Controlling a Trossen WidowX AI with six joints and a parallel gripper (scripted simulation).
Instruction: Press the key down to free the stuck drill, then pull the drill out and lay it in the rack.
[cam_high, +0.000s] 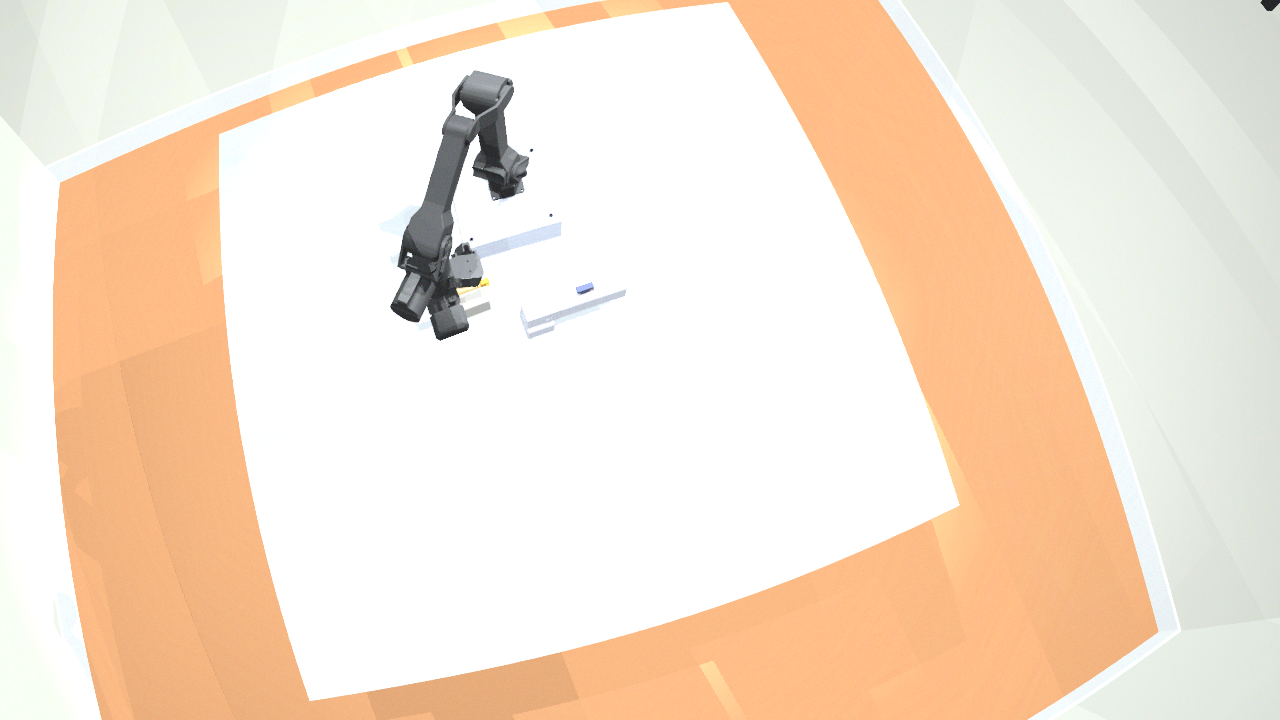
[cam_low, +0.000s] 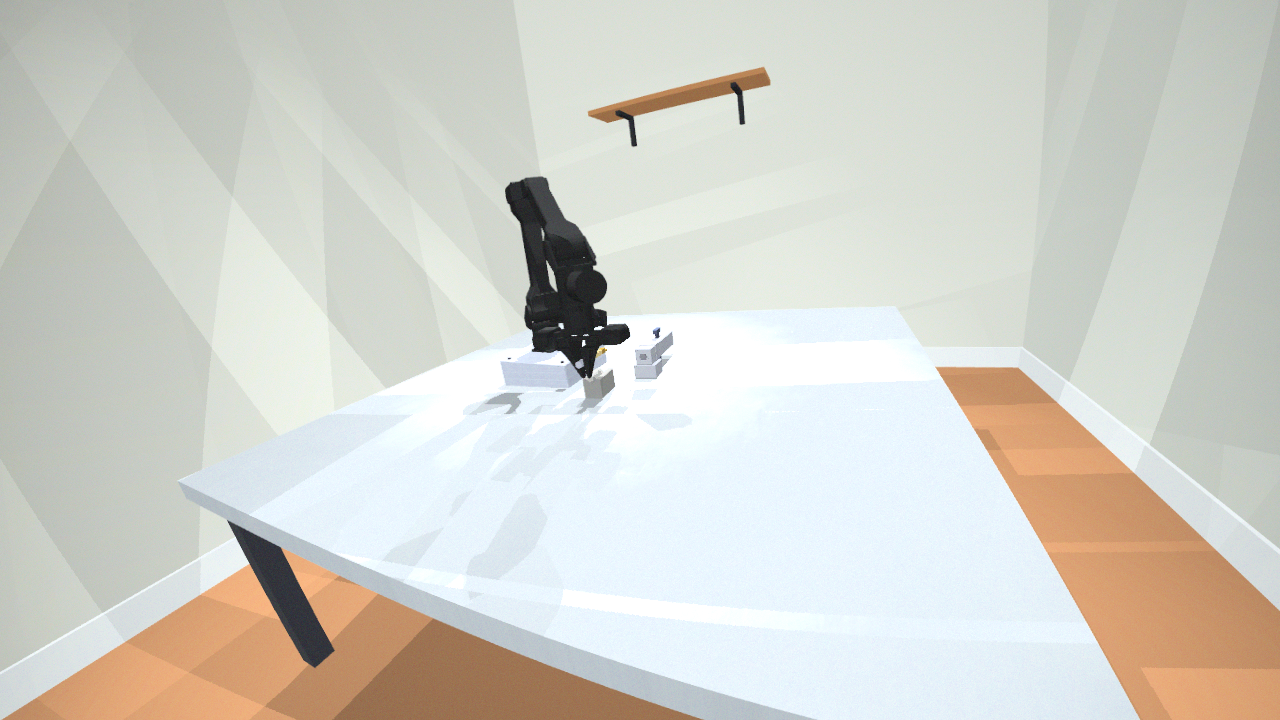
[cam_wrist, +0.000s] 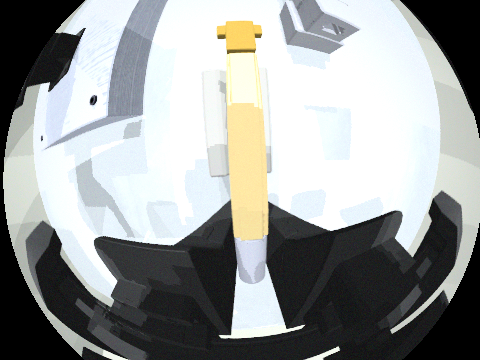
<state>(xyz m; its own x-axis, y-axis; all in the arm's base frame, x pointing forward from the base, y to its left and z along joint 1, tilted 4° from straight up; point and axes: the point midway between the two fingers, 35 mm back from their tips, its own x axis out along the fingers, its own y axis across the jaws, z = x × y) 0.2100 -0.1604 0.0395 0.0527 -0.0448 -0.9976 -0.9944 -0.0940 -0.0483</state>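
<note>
Now: the yellow drill 4 cm to the left of my gripper tip and 3 cm above it. The rest, counted from my gripper tip: blue key: 25 cm to the left, 5 cm ahead; then grey rack: 5 cm to the left, 3 cm below, 1 cm behind; then pale holder block: 22 cm to the left, 5 cm ahead, 1 cm below.
</note>
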